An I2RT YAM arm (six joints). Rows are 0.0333 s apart.
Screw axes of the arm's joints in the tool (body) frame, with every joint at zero. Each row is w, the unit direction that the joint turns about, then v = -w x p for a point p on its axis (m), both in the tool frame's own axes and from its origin. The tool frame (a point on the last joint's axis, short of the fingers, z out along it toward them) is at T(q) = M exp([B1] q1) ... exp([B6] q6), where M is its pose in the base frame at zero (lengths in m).
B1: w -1 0 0 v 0 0.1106 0
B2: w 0 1 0 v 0.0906 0 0.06
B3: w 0 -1 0 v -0.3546 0 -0.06
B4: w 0 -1 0 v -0.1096 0 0
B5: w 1 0 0 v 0 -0.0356 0
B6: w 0 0 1 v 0 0 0
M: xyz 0.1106 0 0.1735 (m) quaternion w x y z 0.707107 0 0.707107 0
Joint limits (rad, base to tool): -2.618..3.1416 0..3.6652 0..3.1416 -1.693..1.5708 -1.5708..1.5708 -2.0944..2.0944
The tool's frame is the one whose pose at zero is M.
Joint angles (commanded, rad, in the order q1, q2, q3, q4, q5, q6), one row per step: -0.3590, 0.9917, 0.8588, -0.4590, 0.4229, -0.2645; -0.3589, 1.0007, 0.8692, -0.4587, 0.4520, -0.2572; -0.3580, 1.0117, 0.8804, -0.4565, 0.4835, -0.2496; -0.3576, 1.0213, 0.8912, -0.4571, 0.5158, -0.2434; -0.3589, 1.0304, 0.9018, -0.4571, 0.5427, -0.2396; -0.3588, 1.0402, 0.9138, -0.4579, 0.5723, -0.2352; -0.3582, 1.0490, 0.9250, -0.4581, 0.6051, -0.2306; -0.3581, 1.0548, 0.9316, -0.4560, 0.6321, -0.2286; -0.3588, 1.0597, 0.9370, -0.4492, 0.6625, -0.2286; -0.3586, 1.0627, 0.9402, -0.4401, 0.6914, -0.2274; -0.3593, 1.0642, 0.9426, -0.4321, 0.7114, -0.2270; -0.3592, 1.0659, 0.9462, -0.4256, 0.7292, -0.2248; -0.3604, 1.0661, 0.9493, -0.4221, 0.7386, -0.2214; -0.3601, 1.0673, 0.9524, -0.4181, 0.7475, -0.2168; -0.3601, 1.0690, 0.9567, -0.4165, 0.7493, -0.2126; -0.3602, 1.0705, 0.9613, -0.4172, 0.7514, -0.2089
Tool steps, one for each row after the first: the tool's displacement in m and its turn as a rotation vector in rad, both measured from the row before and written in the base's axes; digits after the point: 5 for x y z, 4 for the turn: 0.00126, -0.00145, 0.00204, -0.0117, -0.0007, -0.0277; 0.00176, -0.00152, 0.00210, -0.0131, -0.0013, -0.0291; 0.00127, -0.00146, 0.00199, -0.0138, 0.0013, -0.0295; 0.00118, -0.00163, 0.00202, -0.0126, 0.0011, -0.0255; 0.00136, -0.00144, 0.00230, -0.0137, 0.0012, -0.0266; 0.00114, -0.00132, 0.00232, -0.0156, 0.0008, -0.0289; 0.00068, -0.00106, 0.00152, -0.0140, 0.0009, -0.0234; 0.00054, -0.00129, 0.00174, -0.0181, -0.0010, -0.0262; 0.00035, -0.00094, 0.00158, -0.0173, -0.0042, -0.0247; 0.00012, -0.00080, 0.00143, -0.0129, -0.0049, -0.0178; 0.00024, -0.00057, 0.00163, -0.0108, -0.0064, -0.0159; -0.00012, -0.00051, 0.00142, -0.0056, -0.0072, -0.0106; 0.00026, -0.00027, 0.00125, -0.0047, -0.0079, -0.0091; 0.00044, -0.00022, 0.00125, -0.0009, -0.0072, -0.0031; 0.00027, -0.00019, 0.00120, -0.0005, -0.0051, -0.0033
